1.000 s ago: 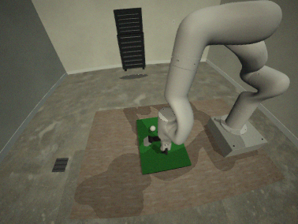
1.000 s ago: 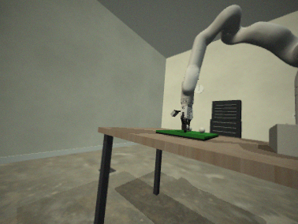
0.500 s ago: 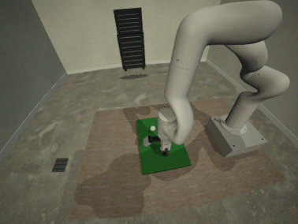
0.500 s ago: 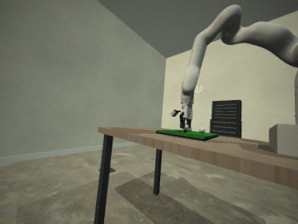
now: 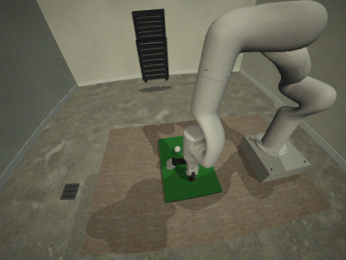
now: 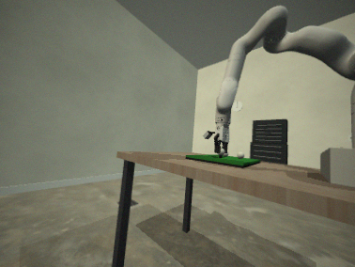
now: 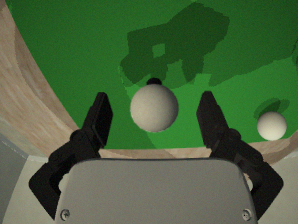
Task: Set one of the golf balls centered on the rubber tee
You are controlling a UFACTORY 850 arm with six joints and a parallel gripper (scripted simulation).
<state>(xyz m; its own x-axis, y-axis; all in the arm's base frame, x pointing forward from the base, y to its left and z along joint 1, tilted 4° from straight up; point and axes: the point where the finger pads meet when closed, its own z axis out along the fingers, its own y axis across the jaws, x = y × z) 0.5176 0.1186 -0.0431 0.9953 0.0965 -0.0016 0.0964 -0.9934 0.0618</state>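
Now: hand right at the white golf ball. The rest, counted from my hand: mat (10 mm ahead, 40 mm to the right, 50 mm below).
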